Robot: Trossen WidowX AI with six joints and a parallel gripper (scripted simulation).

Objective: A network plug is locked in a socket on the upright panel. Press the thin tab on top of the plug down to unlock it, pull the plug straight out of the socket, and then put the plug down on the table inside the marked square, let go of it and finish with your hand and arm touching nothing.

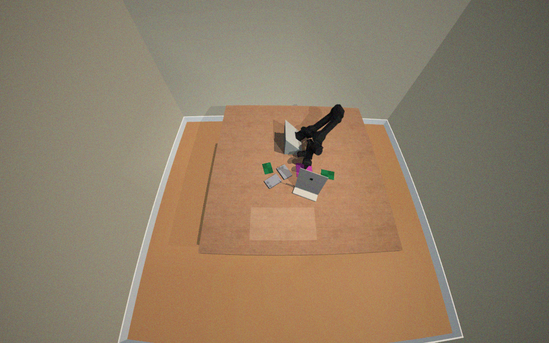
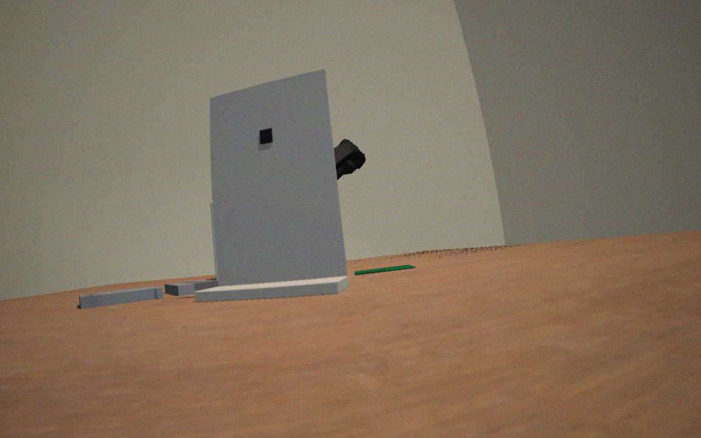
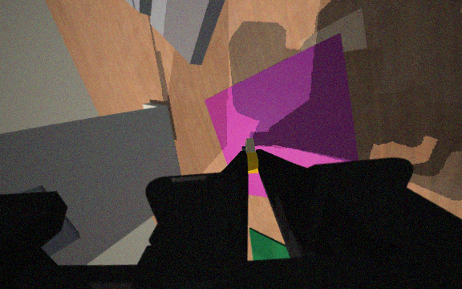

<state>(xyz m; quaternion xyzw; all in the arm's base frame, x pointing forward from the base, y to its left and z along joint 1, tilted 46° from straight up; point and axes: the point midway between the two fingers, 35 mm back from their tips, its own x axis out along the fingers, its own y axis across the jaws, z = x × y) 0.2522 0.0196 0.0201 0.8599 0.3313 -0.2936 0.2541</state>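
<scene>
Now: gripper tip right at the network plug. The rest, counted from my gripper tip: grey panel: 170 mm ahead, 20 mm to the right, 100 mm above; then magenta marked square: 10 mm behind, 20 mm below.
</scene>
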